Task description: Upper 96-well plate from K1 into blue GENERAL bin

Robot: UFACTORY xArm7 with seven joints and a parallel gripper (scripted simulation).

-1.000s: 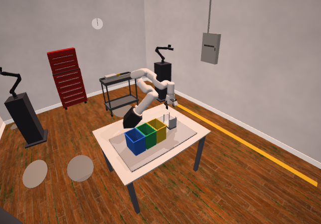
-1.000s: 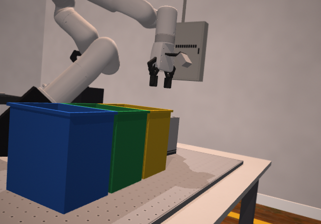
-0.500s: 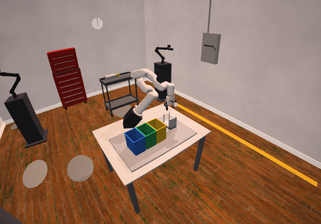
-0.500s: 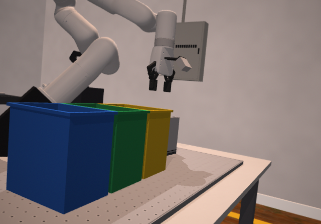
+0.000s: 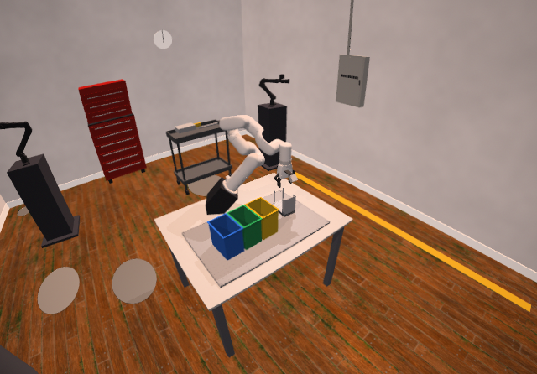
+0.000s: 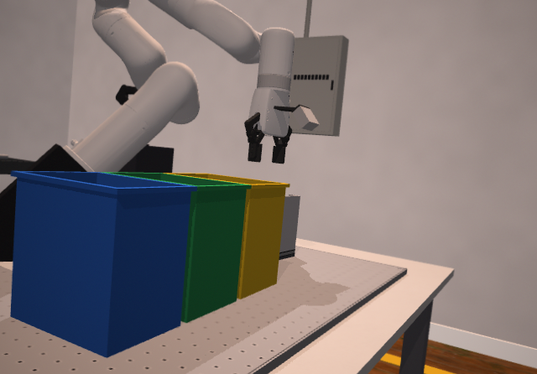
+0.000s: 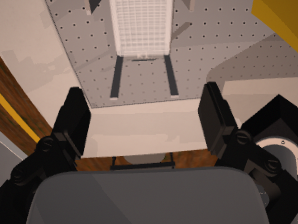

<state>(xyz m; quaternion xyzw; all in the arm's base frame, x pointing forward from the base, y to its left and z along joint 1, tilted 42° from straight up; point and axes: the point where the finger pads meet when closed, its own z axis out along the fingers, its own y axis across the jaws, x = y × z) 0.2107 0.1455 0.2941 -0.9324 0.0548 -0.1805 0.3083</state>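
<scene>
Right now the 96-well plate is 18 cm below my hand. From my hand the other things lie so: yellow bin (24 cm to the right, 13 cm below, 9 cm ahead); then green bin (37 cm to the right, 13 cm below, 11 cm ahead); then blue bin (50 cm to the right, 13 cm below, 13 cm ahead).
</scene>
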